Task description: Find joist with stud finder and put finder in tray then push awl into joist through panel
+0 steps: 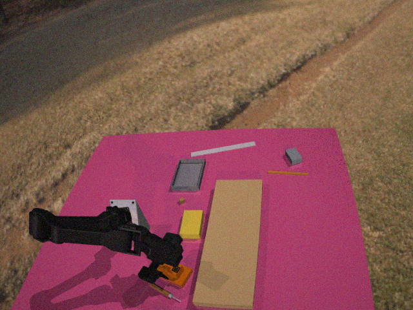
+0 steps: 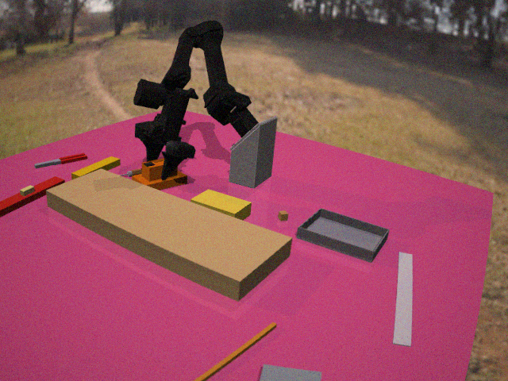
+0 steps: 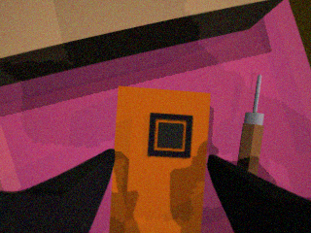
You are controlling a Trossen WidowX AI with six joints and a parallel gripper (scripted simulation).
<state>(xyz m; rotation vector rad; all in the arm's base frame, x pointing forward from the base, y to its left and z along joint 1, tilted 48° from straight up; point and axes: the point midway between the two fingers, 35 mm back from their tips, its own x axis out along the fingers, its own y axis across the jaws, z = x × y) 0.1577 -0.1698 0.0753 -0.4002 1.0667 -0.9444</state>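
The awl is 2 cm behind my gripper tip, 8 cm to the right of it and 2 cm below it. Also, from my gripper tip: yellow bar (2 cm ahead, 19 cm to the right, 2 cm below); then small tan cube (1 cm ahead, 33 cm to the left, 2 cm below); then orange stud finder (2 cm above).
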